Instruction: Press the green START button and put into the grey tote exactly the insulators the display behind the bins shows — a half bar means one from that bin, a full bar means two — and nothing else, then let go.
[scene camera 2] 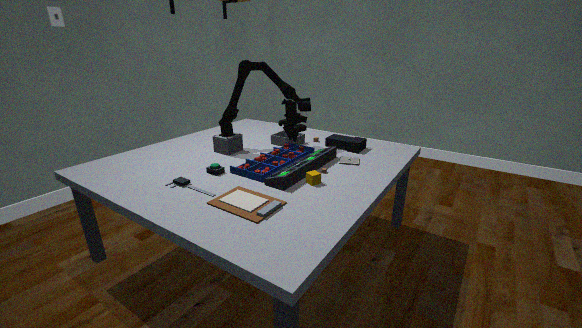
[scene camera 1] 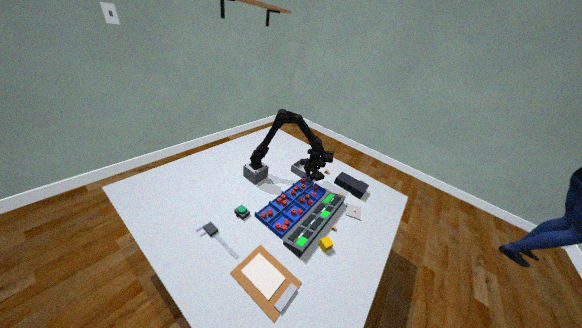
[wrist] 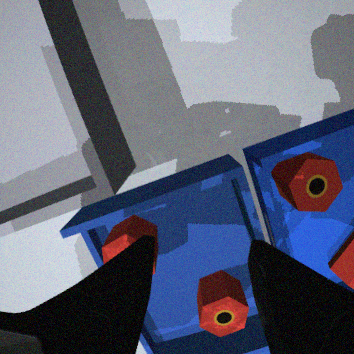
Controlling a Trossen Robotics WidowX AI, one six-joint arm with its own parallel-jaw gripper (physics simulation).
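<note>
My gripper (scene camera 1: 315, 177) (scene camera 2: 293, 139) (wrist: 201, 248) is partly open and empty, pointing down over the end blue bin nearest the grey tote (scene camera 1: 298, 168) (scene camera 2: 280, 138) (wrist: 90, 95). In the wrist view, one red insulator (wrist: 223, 306) stands between and below the fingertips; another red insulator (wrist: 129, 237) is partly hidden by the left finger. A red insulator (wrist: 316, 184) sits in the neighbouring bin. The blue bins (scene camera 1: 269, 226) (scene camera 2: 250, 174) (wrist: 165, 188) hold several insulators. The display (scene camera 1: 295, 249) (scene camera 2: 278, 183) shows green bars; their lengths are hard to read. The green START button (scene camera 1: 242, 209) (scene camera 2: 215, 165) stands beside the bins.
A black box (scene camera 1: 351, 185) (scene camera 2: 345, 143), a pale plate (scene camera 1: 354, 212) (scene camera 2: 349, 161) and a yellow cube (scene camera 1: 326, 244) (scene camera 2: 313, 177) lie beyond the display. A clipboard (scene camera 1: 262, 275) (scene camera 2: 244, 199) and a caliper-like tool (scene camera 1: 210, 230) (scene camera 2: 181, 181) lie towards the table's near side.
</note>
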